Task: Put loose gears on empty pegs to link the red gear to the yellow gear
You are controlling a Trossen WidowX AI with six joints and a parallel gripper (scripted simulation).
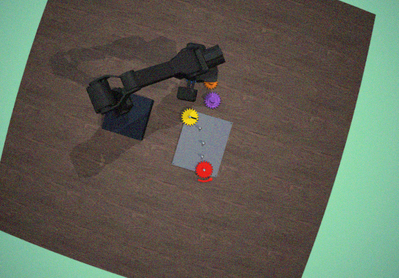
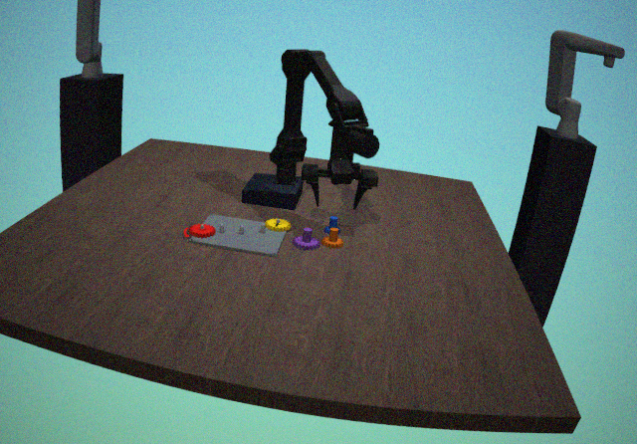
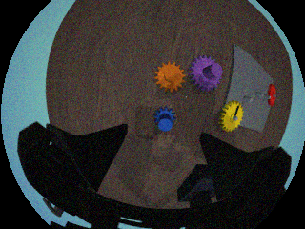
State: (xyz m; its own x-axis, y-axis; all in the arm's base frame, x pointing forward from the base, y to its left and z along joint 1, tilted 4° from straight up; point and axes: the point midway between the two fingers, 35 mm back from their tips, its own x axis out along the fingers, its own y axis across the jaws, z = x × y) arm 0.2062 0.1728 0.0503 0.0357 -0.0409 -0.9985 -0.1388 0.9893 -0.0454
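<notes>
The blue gear lies 50 mm below my gripper tip. Also, from my gripper tip: yellow gear: 140 mm to the right, 50 mm below, 40 mm ahead; then purple gear: 90 mm ahead, 50 mm to the right, 50 mm below; then orange gear: 70 mm ahead, 50 mm below, 10 mm to the left.
</notes>
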